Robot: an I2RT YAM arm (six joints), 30 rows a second.
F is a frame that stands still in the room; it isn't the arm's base.
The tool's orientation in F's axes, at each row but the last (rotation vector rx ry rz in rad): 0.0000, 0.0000, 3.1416; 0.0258, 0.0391, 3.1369; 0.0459, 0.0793, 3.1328; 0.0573, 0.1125, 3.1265; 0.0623, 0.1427, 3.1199
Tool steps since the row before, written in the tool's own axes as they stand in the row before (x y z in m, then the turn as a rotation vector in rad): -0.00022, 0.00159, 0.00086, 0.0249, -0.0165, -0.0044; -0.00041, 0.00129, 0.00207, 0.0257, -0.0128, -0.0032; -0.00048, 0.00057, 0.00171, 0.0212, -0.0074, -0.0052; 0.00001, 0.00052, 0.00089, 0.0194, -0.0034, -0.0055; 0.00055, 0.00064, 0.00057, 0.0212, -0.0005, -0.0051
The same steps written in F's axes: 0.00022, -0.00159, 0.00086, -0.0249, 0.0165, -0.0044; 0.00044, -0.00124, 0.00209, -0.0257, 0.0128, -0.0031; 0.00053, -0.00049, 0.00172, -0.0213, 0.0073, -0.0049; 0.00002, -0.00045, 0.00092, -0.0196, 0.0033, -0.0050; -0.00054, -0.00057, 0.00065, -0.0214, 0.0005, -0.0043
